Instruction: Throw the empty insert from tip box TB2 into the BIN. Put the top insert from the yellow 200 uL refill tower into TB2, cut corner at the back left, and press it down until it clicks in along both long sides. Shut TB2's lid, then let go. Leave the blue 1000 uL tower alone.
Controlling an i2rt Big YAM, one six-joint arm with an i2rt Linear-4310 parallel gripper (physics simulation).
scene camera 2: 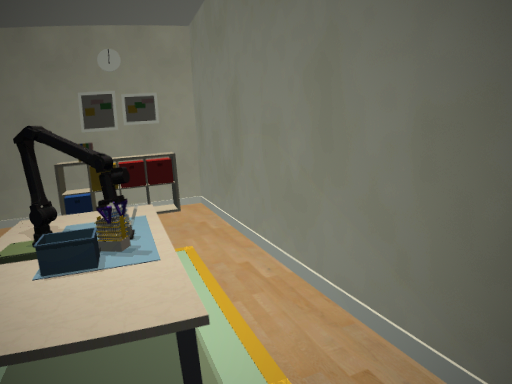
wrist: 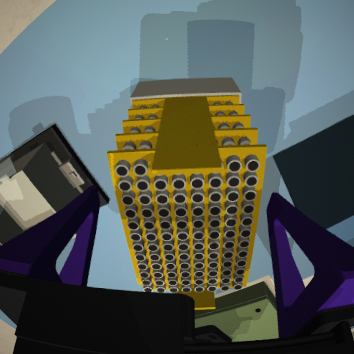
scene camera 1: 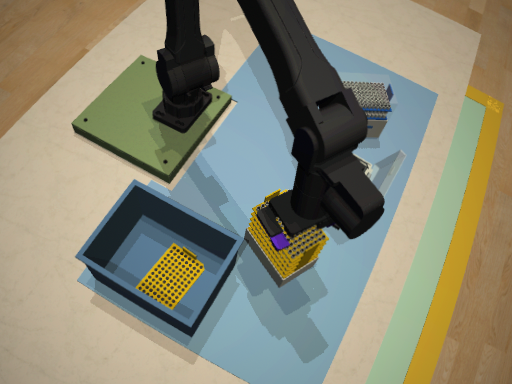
Scene:
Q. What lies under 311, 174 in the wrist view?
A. A dark blue bin.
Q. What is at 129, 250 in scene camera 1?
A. A dark blue bin.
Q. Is the gripper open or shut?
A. Open.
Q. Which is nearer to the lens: the yellow insert full of tips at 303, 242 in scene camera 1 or the empty yellow insert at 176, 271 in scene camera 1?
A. The yellow insert full of tips.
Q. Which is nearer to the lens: the clear lid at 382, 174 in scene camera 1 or the yellow insert full of tips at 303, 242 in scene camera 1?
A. The yellow insert full of tips.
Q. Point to a dark blue bin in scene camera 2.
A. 62, 252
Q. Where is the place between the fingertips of the gripper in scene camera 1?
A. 301, 236

